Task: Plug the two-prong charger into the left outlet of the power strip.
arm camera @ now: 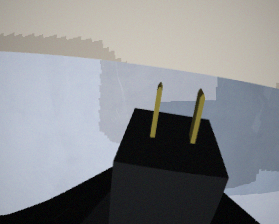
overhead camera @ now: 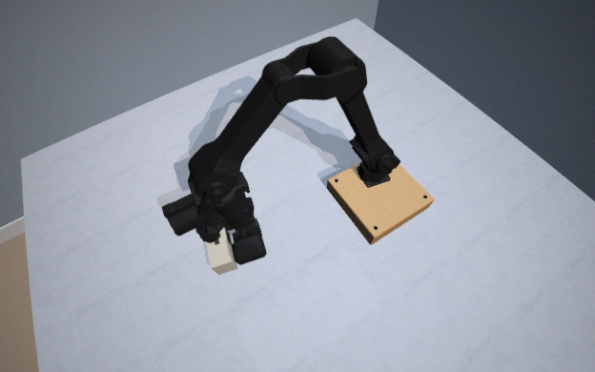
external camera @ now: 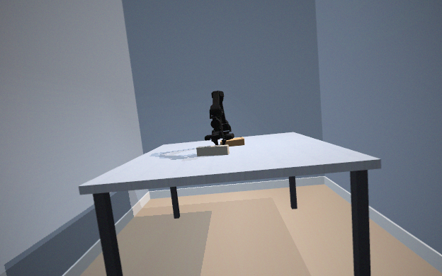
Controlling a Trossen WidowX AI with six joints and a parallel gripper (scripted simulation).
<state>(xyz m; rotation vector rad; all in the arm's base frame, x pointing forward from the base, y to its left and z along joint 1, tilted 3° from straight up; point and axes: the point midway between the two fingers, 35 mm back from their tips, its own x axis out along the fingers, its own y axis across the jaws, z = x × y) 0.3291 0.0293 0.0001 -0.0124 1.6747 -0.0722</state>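
The charger is 2 cm ahead of my gripper tip and 1 cm above it.
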